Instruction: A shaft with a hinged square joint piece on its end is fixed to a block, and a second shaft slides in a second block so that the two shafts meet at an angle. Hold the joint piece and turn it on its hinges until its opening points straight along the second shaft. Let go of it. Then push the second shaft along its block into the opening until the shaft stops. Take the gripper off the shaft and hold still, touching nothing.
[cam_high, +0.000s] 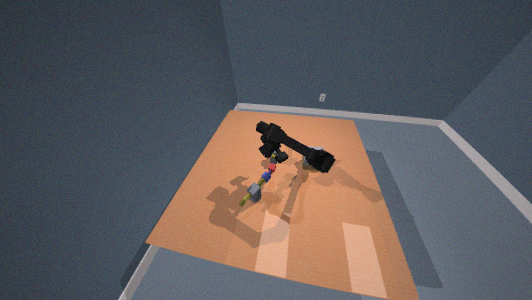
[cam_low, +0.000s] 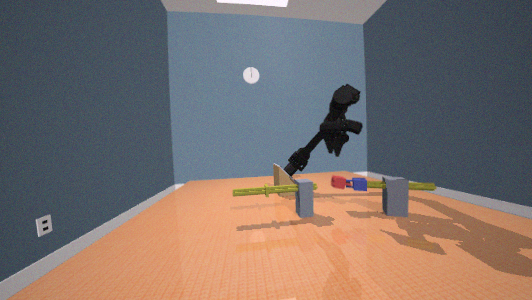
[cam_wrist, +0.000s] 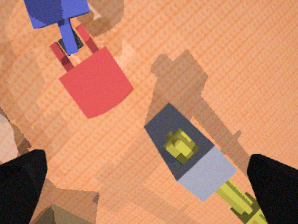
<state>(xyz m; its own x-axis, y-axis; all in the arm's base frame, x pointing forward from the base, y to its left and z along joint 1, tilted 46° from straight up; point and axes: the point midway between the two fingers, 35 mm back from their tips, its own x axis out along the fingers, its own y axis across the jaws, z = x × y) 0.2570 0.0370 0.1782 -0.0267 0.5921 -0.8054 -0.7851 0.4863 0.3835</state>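
The red square joint piece is 20 mm to the left of my gripper tip and 100 mm below it.
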